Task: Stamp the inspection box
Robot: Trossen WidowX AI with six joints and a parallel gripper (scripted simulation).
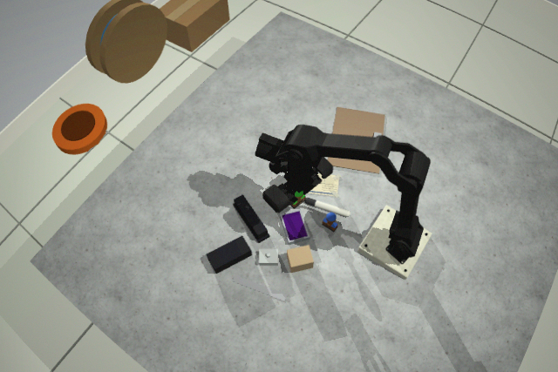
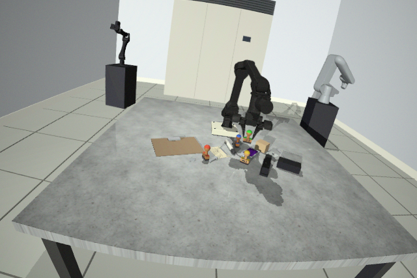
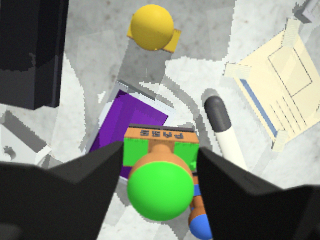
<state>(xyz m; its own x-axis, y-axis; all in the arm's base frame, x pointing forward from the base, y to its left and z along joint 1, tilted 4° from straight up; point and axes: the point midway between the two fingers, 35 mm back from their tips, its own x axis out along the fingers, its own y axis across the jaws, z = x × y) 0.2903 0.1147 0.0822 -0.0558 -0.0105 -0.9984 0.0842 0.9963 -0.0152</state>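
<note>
My gripper tip is 20 mm short of the cream card, 120 mm to the left of it and 100 mm above it. Round my gripper tip: purple ink pad (20 mm behind, 30 mm to the left, 90 mm below); yellow-knobbed stamp (70 mm ahead, 10 mm to the left, 70 mm below); green pass stamp (right at my gripper tip).
</note>
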